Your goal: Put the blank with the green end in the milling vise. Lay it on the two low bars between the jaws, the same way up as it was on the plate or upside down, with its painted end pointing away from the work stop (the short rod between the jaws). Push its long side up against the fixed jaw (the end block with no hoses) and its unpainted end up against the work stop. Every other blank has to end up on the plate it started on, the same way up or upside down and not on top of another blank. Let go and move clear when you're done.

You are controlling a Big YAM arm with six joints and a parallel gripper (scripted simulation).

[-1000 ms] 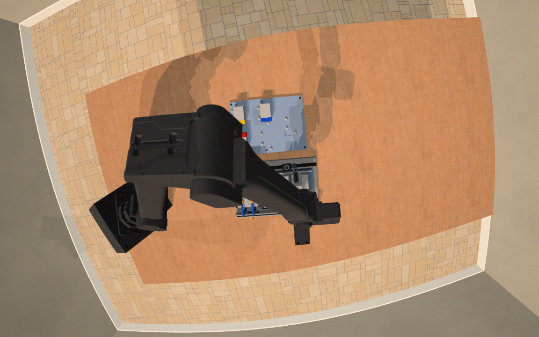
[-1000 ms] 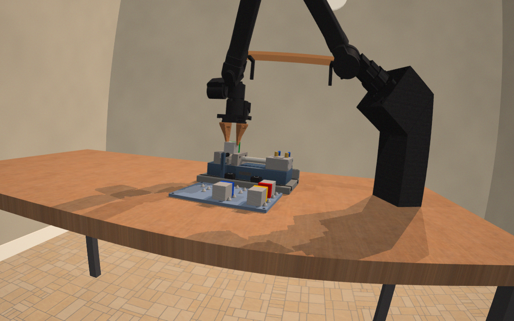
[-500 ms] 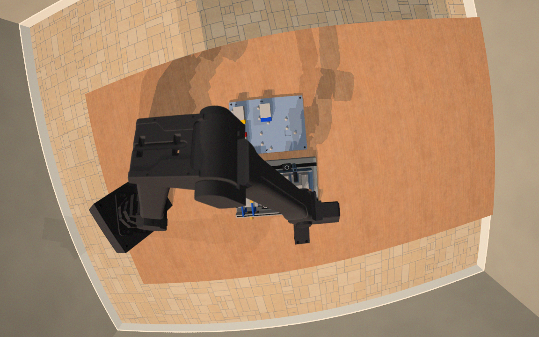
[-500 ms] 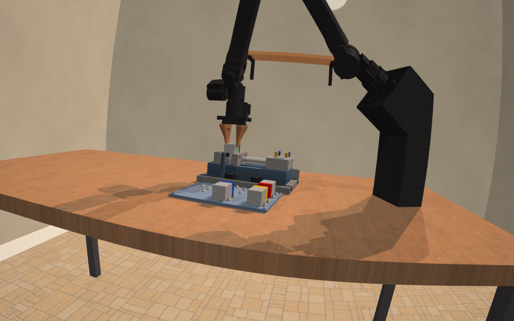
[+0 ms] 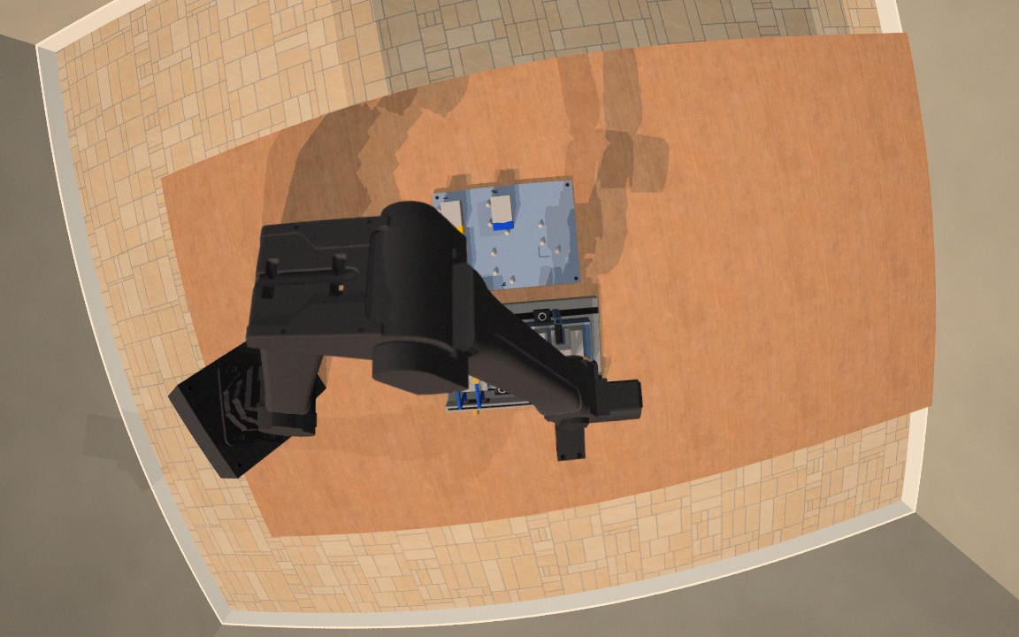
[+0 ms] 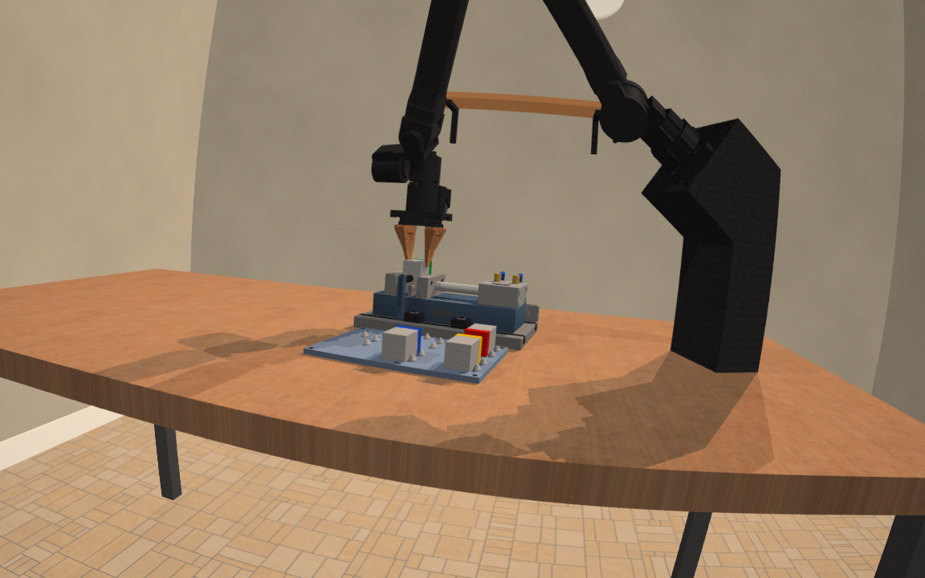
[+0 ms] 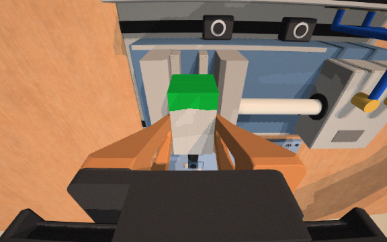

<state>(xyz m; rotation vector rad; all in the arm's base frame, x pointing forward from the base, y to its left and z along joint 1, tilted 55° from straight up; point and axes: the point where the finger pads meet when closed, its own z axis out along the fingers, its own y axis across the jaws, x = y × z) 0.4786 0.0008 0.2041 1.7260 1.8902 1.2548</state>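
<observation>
Now: the green-ended blank 20 mm below my hand. Round my hand: moving jaw 30 mm behind, 40 mm below; pale rod 80 mm behind, 20 mm to the right, 40 mm below; fixed jaw 30 mm ahead, 20 mm to the left, 40 mm below.
</observation>
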